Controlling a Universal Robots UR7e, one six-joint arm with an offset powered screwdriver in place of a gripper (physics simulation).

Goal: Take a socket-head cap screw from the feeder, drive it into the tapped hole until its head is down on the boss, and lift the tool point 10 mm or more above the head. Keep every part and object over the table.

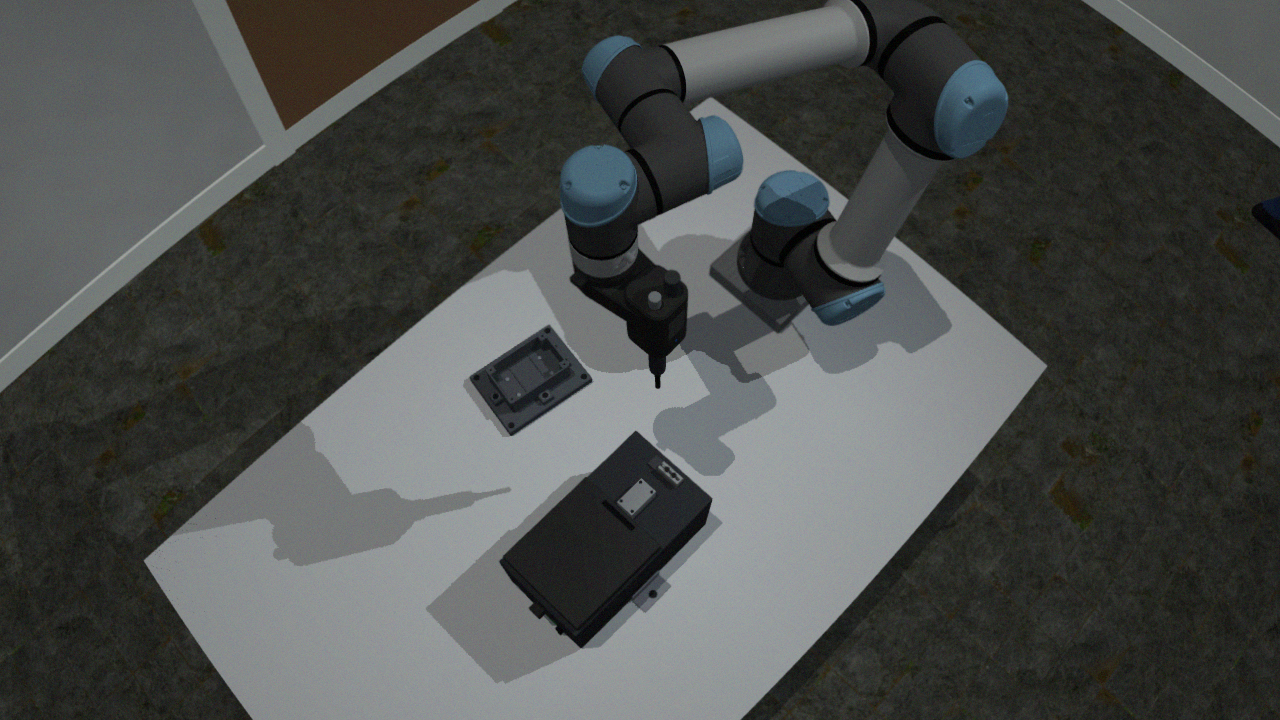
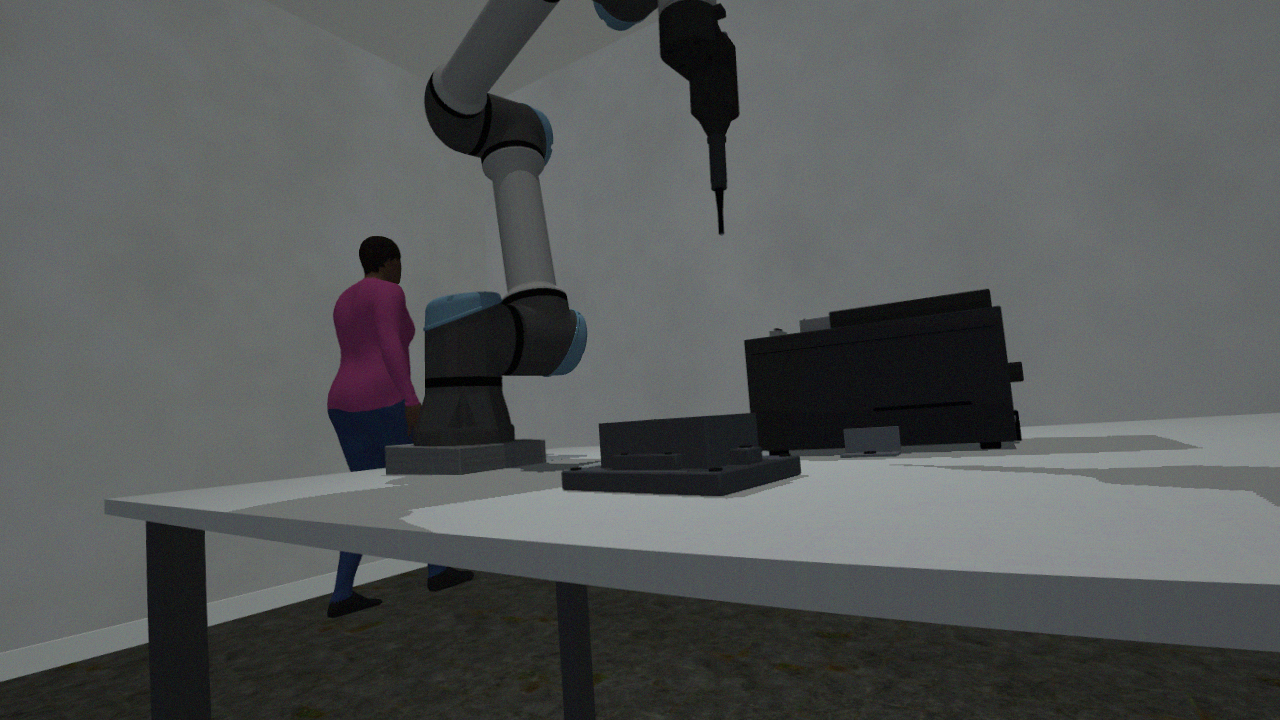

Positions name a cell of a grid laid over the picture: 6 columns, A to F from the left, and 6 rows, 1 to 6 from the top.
Labels:
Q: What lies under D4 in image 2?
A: A black screw feeder.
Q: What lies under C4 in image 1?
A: A base plate.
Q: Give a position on a black screw feeder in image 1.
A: At D5

